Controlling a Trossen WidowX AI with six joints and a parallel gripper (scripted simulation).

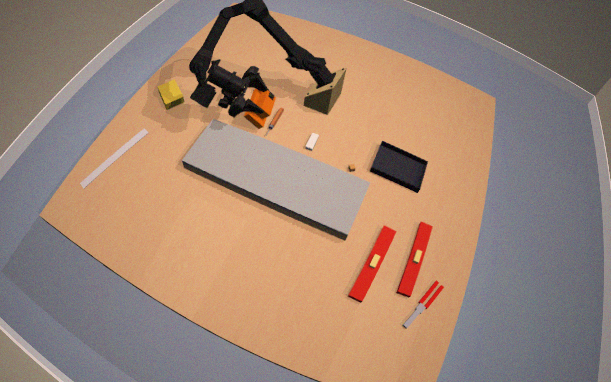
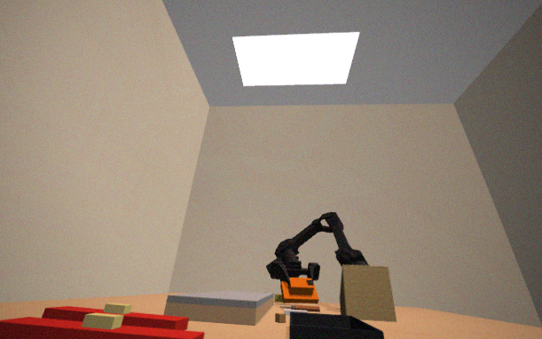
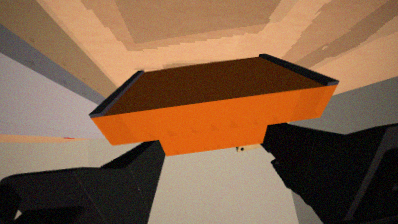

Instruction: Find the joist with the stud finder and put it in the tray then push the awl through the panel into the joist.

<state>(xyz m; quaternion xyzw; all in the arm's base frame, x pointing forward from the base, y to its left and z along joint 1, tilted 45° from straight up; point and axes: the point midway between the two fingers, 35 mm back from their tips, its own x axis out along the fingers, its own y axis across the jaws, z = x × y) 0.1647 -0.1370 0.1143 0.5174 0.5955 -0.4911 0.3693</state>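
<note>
Now: gripper tip 7 cm above the awl, 3 cm to the right of it and 2 cm short of it. Also, from my gripper tip: white block: 17 cm to the left, 7 cm below, 4 cm ahead; square indicator: 3 cm behind, 1 cm to the left; orange stud finder: 1 cm below, 1 cm behind.
</note>
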